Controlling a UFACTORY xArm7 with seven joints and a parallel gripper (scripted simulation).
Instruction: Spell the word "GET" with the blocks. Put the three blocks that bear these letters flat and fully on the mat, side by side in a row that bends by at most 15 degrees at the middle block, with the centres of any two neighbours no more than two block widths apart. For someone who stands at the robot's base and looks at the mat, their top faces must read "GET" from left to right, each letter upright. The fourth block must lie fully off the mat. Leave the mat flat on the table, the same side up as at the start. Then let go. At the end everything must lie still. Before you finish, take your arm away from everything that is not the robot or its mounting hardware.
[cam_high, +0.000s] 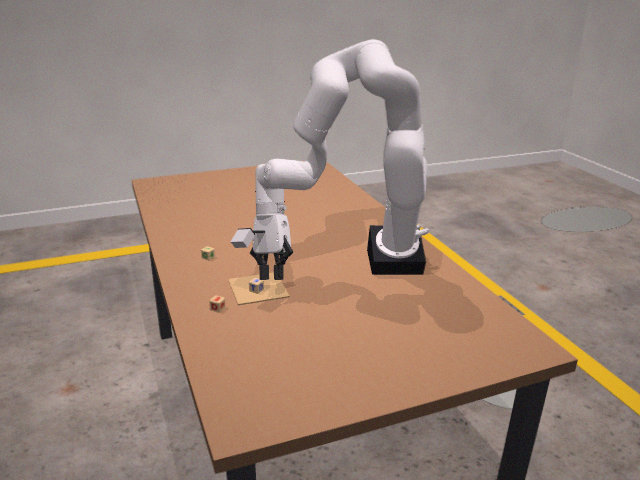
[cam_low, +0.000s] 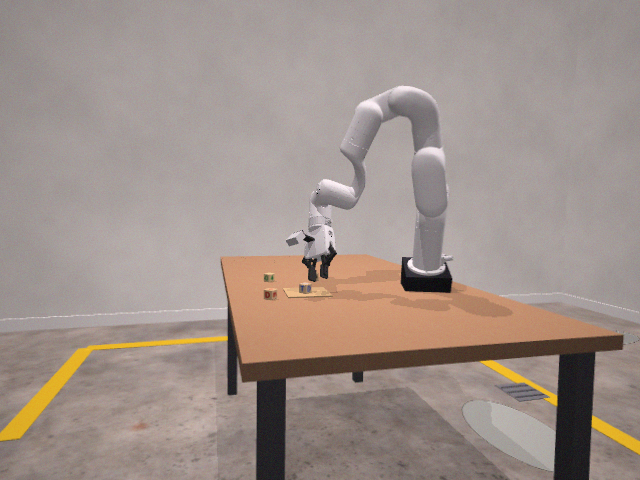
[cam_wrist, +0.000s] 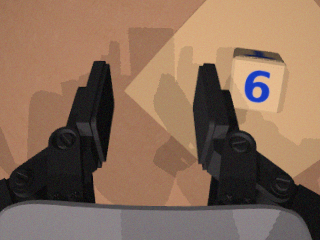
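The tan mat is 2 cm ahead of my hand, 5 cm to the right of it and 7 cm below it. Round my hand: green-lettered block (11 cm ahead, 28 cm to the right, 6 cm below); black-lettered block (6 cm behind, 27 cm to the right, 6 cm below); red-lettered block (15 cm ahead, 1 cm to the left, 6 cm below).
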